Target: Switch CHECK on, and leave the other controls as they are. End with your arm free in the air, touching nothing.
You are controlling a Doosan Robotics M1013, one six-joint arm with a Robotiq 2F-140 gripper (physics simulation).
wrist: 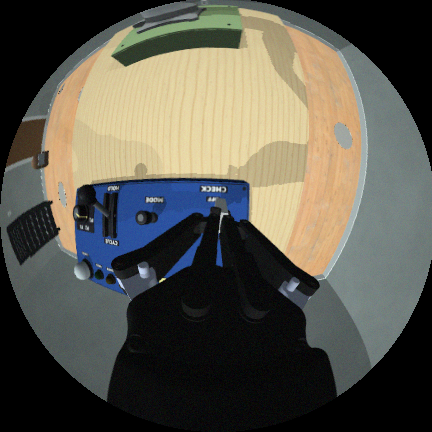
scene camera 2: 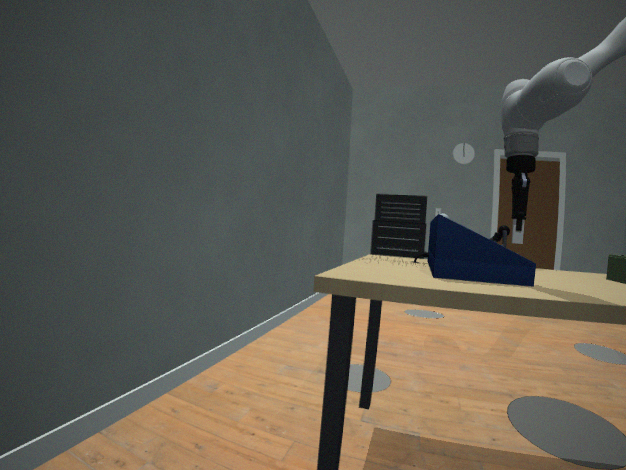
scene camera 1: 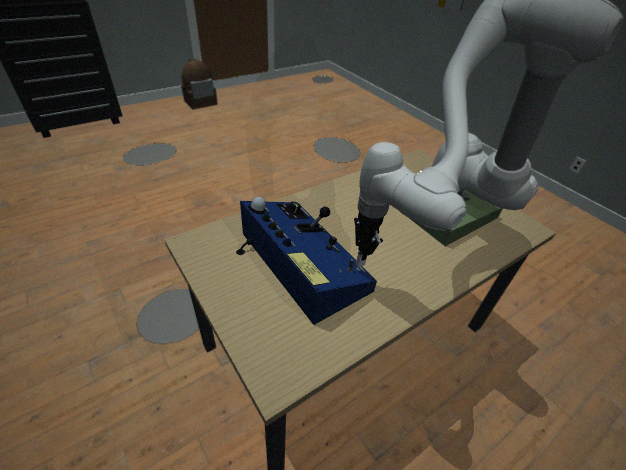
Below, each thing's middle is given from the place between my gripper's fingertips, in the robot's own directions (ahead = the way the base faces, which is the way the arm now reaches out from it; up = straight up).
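Labels:
I find that my gripper is now 10 mm above the blue sloped control box (scene camera 2: 455, 252), while being 190 mm to the left of it and 130 mm short of it.

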